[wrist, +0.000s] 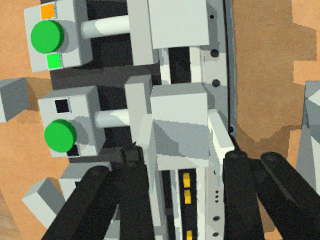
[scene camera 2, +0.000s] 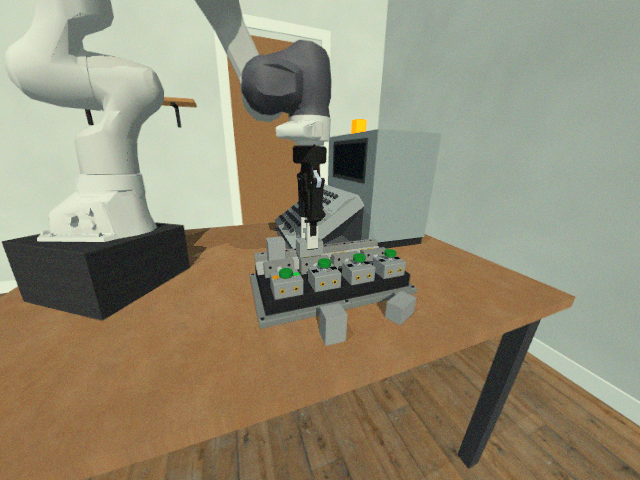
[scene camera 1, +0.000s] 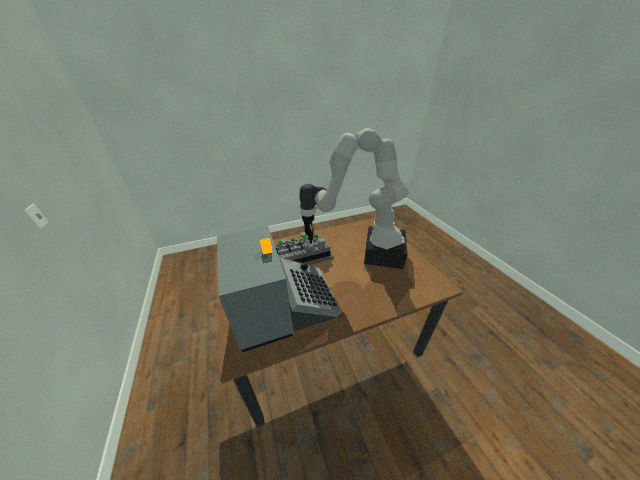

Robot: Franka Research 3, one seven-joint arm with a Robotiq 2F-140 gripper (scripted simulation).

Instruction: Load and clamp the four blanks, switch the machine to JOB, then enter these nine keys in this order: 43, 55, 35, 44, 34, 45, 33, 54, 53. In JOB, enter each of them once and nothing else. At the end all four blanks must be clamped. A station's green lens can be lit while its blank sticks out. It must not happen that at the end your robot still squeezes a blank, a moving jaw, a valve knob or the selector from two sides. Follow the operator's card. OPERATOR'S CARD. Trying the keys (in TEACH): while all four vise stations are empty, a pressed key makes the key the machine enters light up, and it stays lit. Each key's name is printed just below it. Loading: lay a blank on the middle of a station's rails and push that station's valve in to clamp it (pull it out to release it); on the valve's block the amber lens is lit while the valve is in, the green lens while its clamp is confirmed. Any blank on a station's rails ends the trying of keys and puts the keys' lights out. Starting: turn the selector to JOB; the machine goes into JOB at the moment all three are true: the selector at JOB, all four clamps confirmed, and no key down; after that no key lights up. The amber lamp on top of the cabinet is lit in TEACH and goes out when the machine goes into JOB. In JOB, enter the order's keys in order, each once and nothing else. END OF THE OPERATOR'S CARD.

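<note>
A grey cabinet is visible to me, as is my gripper, which the wrist view also shows.
</note>
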